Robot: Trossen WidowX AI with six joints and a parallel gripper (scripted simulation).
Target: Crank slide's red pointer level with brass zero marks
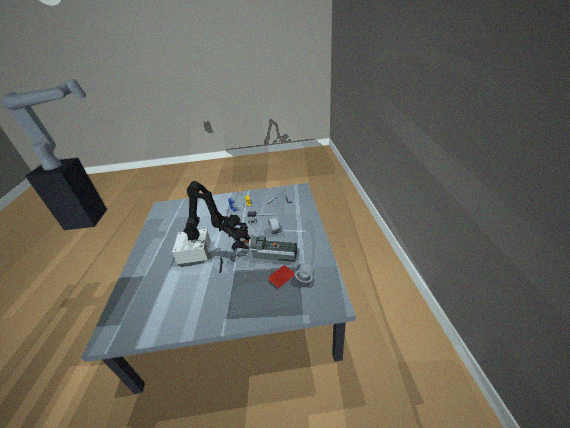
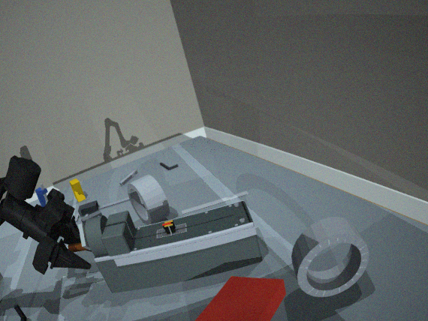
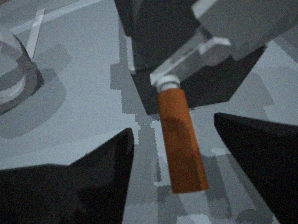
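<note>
The brown handle is 3 cm above my gripper tip and 2 cm behind it. From my gripper tip the other things lie so: yellow block (53 cm to the left, 3 cm behind, 1 cm below); then blue clamp (48 cm to the left, 15 cm behind, 1 cm above); then red pointer (15 cm ahead, 7 cm to the right, 4 cm above).
</note>
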